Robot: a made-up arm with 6 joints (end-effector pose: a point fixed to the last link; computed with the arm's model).
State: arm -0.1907 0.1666 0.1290 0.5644 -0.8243 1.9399
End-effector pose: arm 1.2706 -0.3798 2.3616 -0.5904 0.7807 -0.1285 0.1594
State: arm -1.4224 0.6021 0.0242 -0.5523 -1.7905 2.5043
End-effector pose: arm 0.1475 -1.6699 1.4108 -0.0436 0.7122 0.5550 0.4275
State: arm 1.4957 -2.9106 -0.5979 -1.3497 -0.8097 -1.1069
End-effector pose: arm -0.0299 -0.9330 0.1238 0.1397 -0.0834 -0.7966 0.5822
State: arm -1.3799 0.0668 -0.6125 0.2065 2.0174 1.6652
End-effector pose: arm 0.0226 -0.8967 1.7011 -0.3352 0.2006 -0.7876 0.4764
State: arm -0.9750 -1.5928 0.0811 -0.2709 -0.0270 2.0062
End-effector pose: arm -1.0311 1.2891 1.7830 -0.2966 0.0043 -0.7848 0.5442
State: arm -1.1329 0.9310 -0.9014 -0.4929 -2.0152 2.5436
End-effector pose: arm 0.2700 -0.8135 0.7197 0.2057 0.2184 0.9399 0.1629
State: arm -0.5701 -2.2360 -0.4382 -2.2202 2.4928 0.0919
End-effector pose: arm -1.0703 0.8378 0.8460 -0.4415 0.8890 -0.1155 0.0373
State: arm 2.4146 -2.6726 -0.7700 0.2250 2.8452 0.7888
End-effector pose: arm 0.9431 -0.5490 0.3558 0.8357 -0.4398 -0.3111 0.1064
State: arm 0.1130 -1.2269 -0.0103 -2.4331 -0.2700 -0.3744
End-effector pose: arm -1.0423 0.0292 2.2574 -0.3485 0.0592 -0.9002 0.2543
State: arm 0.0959 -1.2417 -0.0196 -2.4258 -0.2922 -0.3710
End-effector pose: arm -1.0539 0.0459 2.2373 -0.3386 0.0536 -0.9076 0.2425
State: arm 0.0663 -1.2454 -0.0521 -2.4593 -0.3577 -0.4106
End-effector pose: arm -1.0318 0.0816 2.2207 -0.3357 0.0324 -0.9036 0.2641
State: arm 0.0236 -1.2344 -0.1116 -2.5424 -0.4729 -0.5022
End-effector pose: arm -0.9681 0.1328 2.2081 -0.3398 -0.0035 -0.8818 0.3270
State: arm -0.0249 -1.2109 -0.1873 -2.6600 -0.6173 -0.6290
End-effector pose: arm -0.8752 0.1834 2.1972 -0.3425 -0.0412 -0.8407 0.4174
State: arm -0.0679 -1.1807 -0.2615 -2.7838 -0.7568 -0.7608
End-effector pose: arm -0.7767 0.2182 2.1876 -0.3364 -0.0689 -0.7889 0.5097
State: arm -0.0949 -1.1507 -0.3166 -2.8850 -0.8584 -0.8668
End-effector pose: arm -0.6965 0.2330 2.1828 -0.3242 -0.0828 -0.7413 0.5818
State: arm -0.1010 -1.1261 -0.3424 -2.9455 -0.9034 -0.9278
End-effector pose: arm -0.6474 0.2321 2.1878 -0.3161 -0.0845 -0.7088 0.6250
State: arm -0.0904 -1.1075 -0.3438 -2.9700 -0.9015 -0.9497
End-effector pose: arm -0.6246 0.2223 2.2019 -0.3165 -0.0785 -0.6903 0.6459
